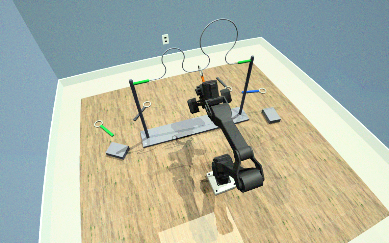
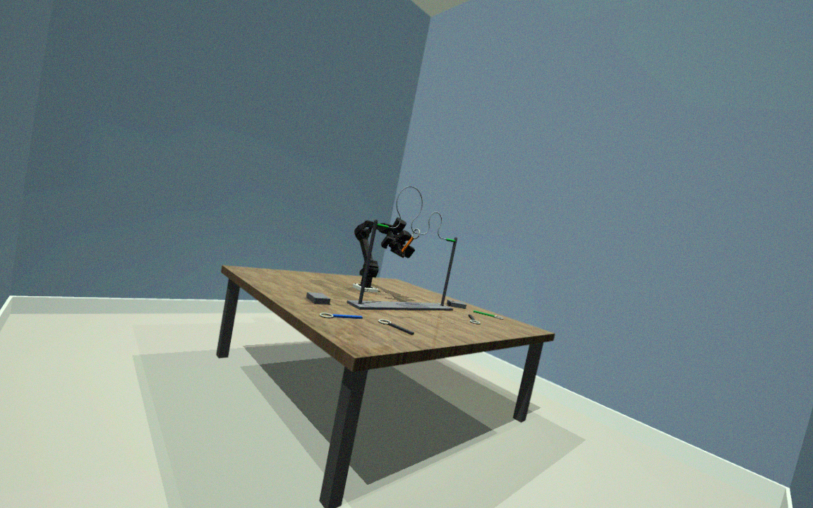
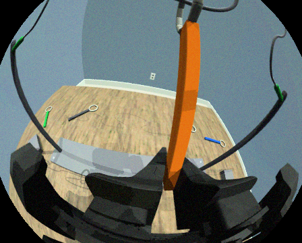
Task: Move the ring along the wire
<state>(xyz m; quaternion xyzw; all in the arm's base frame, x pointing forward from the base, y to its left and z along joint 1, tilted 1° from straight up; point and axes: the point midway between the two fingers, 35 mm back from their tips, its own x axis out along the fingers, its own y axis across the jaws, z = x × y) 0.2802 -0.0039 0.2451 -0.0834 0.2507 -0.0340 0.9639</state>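
My gripper tip is 20 mm short of the ring with orange handle, 20 mm to the right of it and 90 mm below it.
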